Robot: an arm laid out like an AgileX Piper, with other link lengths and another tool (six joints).
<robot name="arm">
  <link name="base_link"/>
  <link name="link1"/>
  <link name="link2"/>
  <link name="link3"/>
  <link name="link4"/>
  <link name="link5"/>
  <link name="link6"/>
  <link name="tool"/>
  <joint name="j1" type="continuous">
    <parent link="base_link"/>
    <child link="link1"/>
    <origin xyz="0 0 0.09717"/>
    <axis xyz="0 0 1"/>
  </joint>
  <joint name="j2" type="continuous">
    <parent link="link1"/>
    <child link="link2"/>
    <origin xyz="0 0 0" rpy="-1.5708 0 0"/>
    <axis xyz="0 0 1"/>
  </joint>
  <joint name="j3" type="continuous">
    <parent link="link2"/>
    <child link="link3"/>
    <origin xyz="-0.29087 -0.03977 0"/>
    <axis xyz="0 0 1"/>
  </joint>
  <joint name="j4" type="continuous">
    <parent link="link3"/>
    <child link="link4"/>
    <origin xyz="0.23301 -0.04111 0" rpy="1.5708 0 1.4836"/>
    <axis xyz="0 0 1"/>
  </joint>
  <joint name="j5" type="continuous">
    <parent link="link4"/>
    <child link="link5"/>
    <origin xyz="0 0 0" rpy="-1.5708 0 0"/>
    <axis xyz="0 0 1"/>
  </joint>
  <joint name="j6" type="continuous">
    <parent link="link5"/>
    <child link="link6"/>
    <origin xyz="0 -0.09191 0" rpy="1.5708 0 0"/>
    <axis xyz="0 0 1"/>
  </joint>
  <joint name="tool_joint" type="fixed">
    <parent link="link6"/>
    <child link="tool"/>
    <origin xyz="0.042 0.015 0.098" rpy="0.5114 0 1.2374"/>
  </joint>
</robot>
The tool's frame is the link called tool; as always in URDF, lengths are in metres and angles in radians. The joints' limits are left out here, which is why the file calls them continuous.
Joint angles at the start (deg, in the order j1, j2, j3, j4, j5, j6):
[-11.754 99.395 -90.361 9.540 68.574 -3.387]
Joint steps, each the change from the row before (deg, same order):
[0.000 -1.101 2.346 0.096 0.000 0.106]
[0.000 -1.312 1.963 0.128 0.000 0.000]
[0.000 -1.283 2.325 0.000 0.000 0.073]
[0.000 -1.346 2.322 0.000 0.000 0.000]
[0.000 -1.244 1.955 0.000 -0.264 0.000]
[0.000 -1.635 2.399 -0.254 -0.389 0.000]
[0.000 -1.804 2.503 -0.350 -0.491 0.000]
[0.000 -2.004 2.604 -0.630 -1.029 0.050]
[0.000 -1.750 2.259 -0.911 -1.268 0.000]
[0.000 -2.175 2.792 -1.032 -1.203 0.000]
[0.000 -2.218 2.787 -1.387 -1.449 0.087]
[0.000 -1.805 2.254 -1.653 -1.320 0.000]
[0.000 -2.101 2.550 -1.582 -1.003 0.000]
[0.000 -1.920 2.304 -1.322 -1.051 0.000]
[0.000 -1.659 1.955 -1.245 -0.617 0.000]
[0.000 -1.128 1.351 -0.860 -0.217 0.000]
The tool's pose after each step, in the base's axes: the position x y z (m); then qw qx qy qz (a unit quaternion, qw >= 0). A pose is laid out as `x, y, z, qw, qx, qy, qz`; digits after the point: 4 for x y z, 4 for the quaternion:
0.3322, -0.0236, 0.1886, 0.0806, -0.6456, -0.7574, 0.0556
0.3238, -0.0214, 0.1877, 0.0861, -0.6451, -0.7570, 0.0574
0.3141, -0.0193, 0.1849, 0.0942, -0.6449, -0.7559, 0.0616
0.3042, -0.0173, 0.1823, 0.1016, -0.6442, -0.7552, 0.0656
0.2965, -0.0157, 0.1806, 0.1050, -0.6441, -0.7546, 0.0675
0.2868, -0.0146, 0.1787, 0.1068, -0.6442, -0.7540, 0.0711
0.2767, -0.0137, 0.1769, 0.1070, -0.6444, -0.7534, 0.0747
0.2675, -0.0139, 0.1751, 0.1013, -0.6459, -0.7527, 0.0777
0.2603, -0.0156, 0.1731, 0.0917, -0.6471, -0.7524, 0.0816
0.2503, -0.0170, 0.1705, 0.0830, -0.6479, -0.7522, 0.0871
0.2407, -0.0197, 0.1676, 0.0706, -0.6489, -0.7517, 0.0939
0.2331, -0.0237, 0.1649, 0.0569, -0.6486, -0.7520, 0.1028
0.2230, -0.0269, 0.1619, 0.0460, -0.6475, -0.7523, 0.1123
0.2144, -0.0295, 0.1592, 0.0352, -0.6465, -0.7527, 0.1194
0.2061, -0.0319, 0.1567, 0.0274, -0.6450, -0.7530, 0.1273
0.1998, -0.0334, 0.1548, 0.0237, -0.6436, -0.7532, 0.1337

